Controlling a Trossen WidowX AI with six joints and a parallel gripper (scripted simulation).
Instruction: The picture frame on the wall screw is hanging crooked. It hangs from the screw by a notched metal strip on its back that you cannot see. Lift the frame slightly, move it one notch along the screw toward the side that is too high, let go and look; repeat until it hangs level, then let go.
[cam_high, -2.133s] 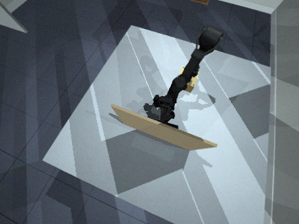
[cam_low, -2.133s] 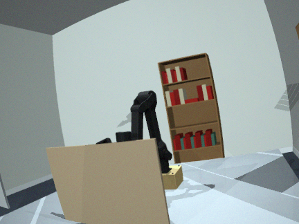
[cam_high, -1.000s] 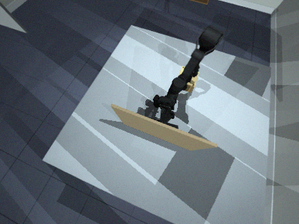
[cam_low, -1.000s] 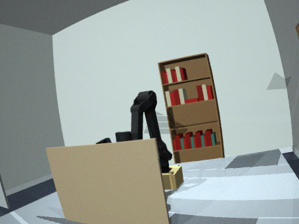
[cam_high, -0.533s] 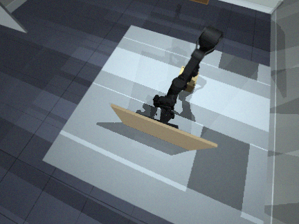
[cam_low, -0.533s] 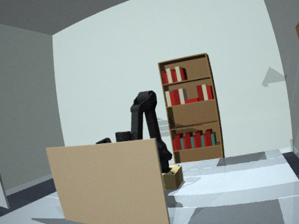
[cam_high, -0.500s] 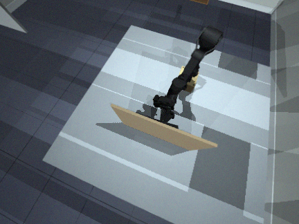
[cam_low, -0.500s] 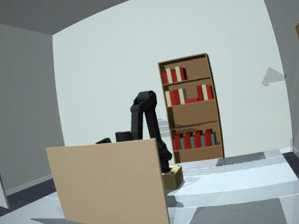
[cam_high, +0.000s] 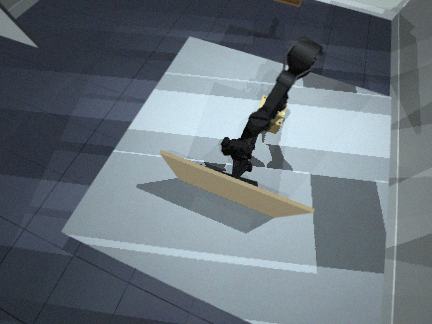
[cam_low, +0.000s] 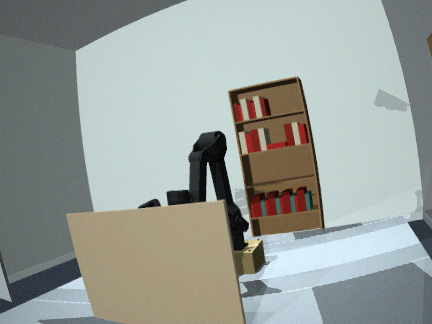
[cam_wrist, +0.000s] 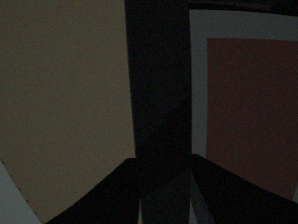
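Right now my gripper tip is 5 cm above the picture frame, 1 cm to the right of it and 1 cm short of it. The rest, counted from my gripper tip: tan wall panel: 7 cm below, 2 cm ahead.
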